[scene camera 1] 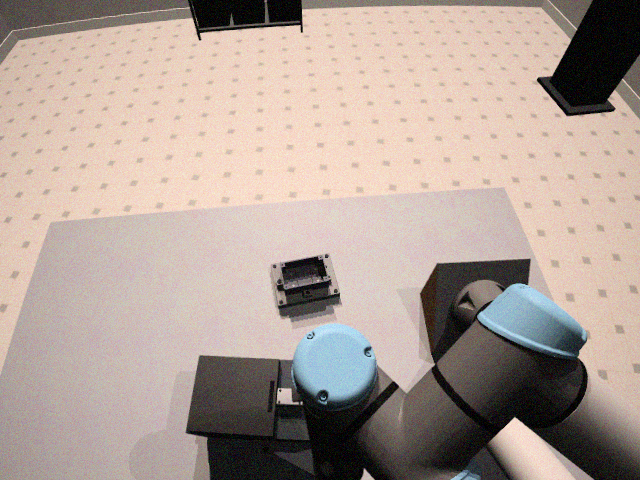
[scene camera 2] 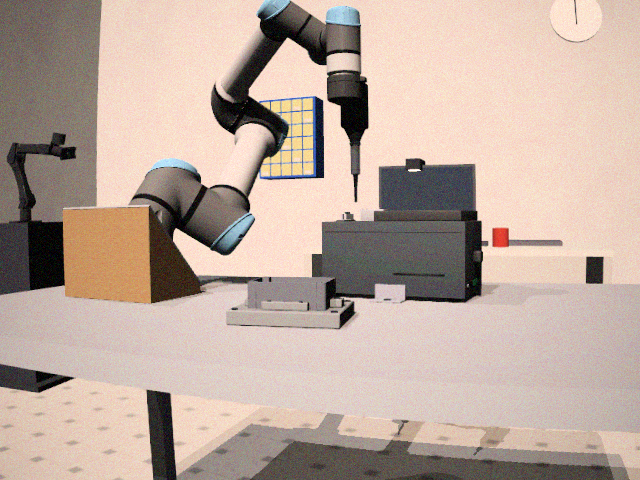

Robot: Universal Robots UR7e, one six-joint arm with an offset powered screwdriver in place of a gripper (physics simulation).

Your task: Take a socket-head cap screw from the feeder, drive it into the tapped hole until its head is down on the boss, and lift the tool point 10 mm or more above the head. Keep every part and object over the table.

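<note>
The screwdriver (scene camera 2: 355, 200) points straight down in scene camera 2, its thin tip a little above the feeder's top and slightly right of the small metal block (scene camera 2: 347, 216). No screw shows on the tip. In scene camera 1 the wrist hides the tip and that block. The dark feeder (scene camera 1: 235, 395) (scene camera 2: 392, 258) stands on the table (scene camera 1: 129, 289) (scene camera 2: 465, 356). The grey housing (scene camera 1: 306, 293) (scene camera 2: 292, 293) sits upright on its base plate (scene camera 2: 283, 318), apart from the feeder. A small boss (scene camera 1: 279, 283) (scene camera 2: 337, 302) stands beside the housing wall. Its hole cannot be made out.
A wedge-shaped block (scene camera 1: 430, 310) (scene camera 2: 107, 253) stands by the arm's base. A raised dark panel (scene camera 2: 427, 187) with a small box (scene camera 2: 414, 164) stands above the feeder. A small white block (scene camera 1: 288, 396) (scene camera 2: 367, 214) sits on the feeder's top. A pale piece (scene camera 2: 389, 292) stands before the feeder.
</note>
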